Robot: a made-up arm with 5 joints.
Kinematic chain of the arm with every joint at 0, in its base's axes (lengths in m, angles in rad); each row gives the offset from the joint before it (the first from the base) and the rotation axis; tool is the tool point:
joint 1: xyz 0 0 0.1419 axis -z
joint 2: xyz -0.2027 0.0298 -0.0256 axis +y
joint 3: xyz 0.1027 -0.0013 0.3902 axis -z
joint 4: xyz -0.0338 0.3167 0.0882 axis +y
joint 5: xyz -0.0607 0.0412 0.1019 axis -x
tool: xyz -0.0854 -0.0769 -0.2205
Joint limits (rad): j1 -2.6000..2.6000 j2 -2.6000..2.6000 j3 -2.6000..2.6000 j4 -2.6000..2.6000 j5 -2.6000..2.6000
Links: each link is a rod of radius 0.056 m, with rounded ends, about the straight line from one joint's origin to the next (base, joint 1, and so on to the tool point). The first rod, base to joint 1, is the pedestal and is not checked.
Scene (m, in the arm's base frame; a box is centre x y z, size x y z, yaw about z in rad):
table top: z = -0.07
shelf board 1: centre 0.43 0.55 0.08 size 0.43 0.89 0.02 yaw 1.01
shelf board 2: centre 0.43 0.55 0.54 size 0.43 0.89 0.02 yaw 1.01
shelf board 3: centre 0.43 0.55 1 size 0.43 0.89 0.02 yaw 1.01
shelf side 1: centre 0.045 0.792 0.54 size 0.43 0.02 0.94 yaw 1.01
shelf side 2: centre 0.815 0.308 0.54 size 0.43 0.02 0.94 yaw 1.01
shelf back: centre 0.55 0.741 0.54 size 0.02 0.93 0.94 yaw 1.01
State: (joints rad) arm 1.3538 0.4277 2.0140 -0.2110 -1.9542
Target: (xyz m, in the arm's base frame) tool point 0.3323 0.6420 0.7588
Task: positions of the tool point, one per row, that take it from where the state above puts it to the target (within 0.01 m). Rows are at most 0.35 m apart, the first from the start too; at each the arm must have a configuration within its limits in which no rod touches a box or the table.
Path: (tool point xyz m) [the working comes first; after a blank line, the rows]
Joints at the target: 1.0138 -0.7172 0.7012 -0.3651 -2.2443
Straight joint move there: clear.

1: 0.2930 -0.5551 0.5293
2: 0.4264 -0.3238 0.7103
3: 0.4801 -0.0140 0.8266
4: 0.4453 0.3267 0.8472
5: 0.3323 0.6420 0.7588

